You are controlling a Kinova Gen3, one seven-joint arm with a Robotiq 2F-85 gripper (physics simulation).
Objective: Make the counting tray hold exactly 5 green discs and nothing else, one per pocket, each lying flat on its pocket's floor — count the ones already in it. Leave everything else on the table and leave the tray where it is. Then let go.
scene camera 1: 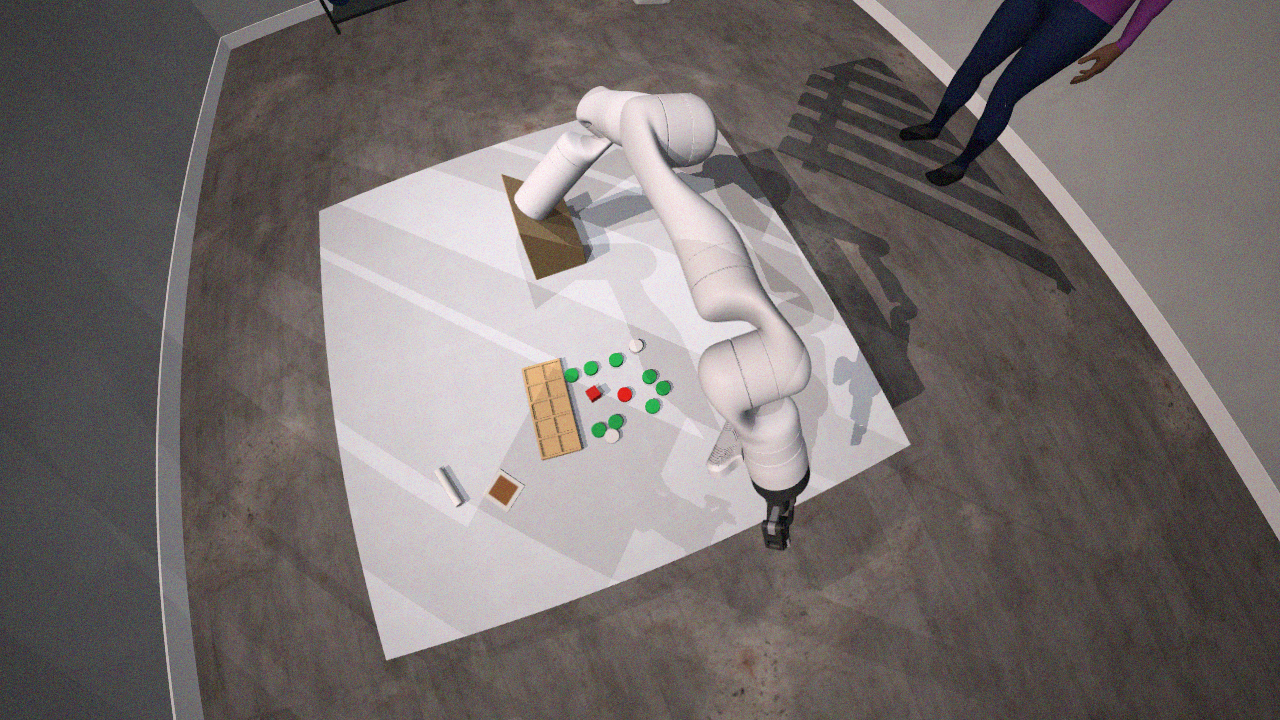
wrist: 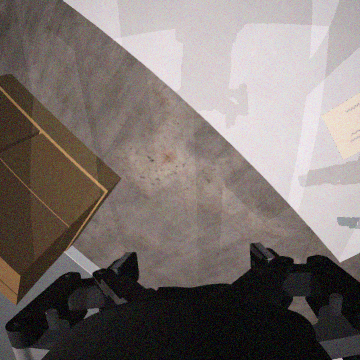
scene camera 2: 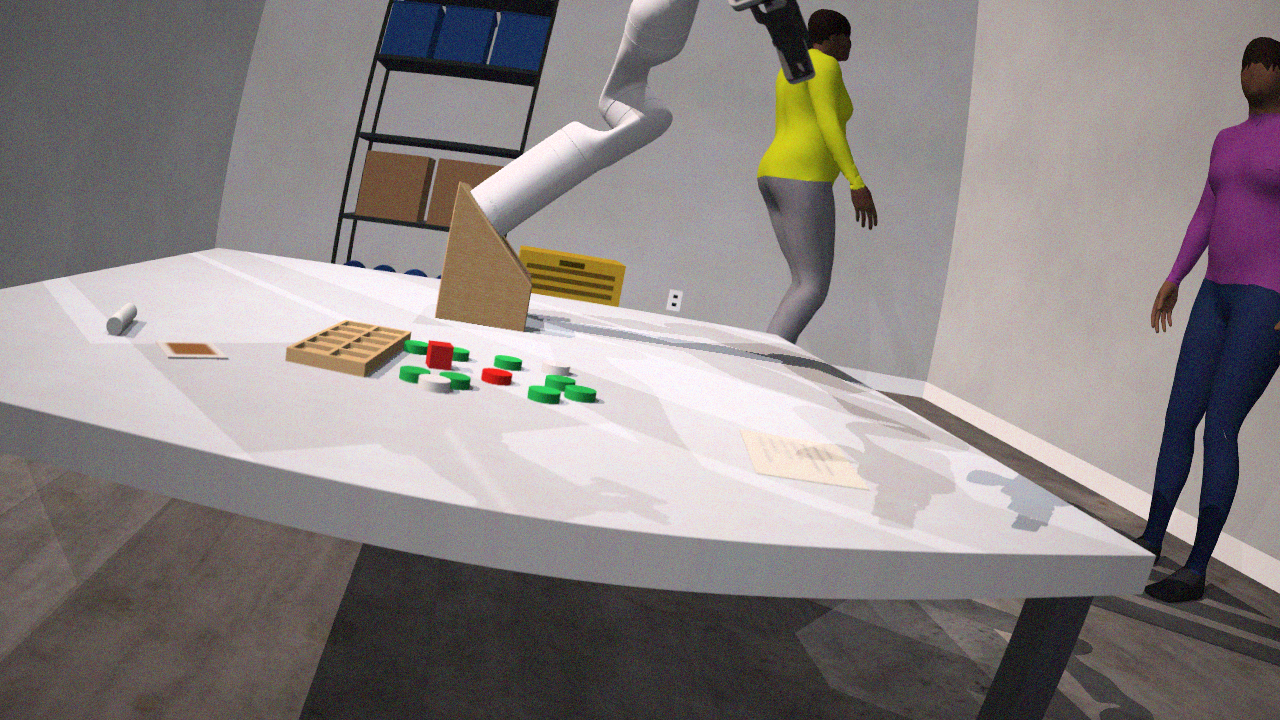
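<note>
The tan counting tray (scene camera 1: 571, 404) (scene camera 2: 326, 361) lies on the table; its pockets look empty. Several green discs lie flat on the table beside it, among them one close to the tray's side (scene camera 1: 571, 375), one farther out (scene camera 1: 663, 387) (scene camera 2: 580, 394) and one near a white disc (scene camera 1: 598, 429). A red disc (scene camera 1: 624, 394) (scene camera 2: 496, 376), a red cube (scene camera 1: 593, 394) (scene camera 2: 439, 354) and two white discs (scene camera 1: 635, 345) (scene camera 1: 611, 436) lie among them. My gripper (scene camera 1: 776, 542) (wrist: 192, 260) is open and empty, high up beyond the table's edge, far from tray and discs.
A white cylinder (scene camera 1: 449, 486) (scene camera 2: 121, 318) and a brown-centred card (scene camera 1: 503, 489) (scene camera 2: 192, 350) lie beyond the tray. A written sheet (scene camera 2: 801, 458) (wrist: 347, 127) lies on the table. A brown box (wrist: 65, 180) stands below on the floor side. Two people stand behind the table.
</note>
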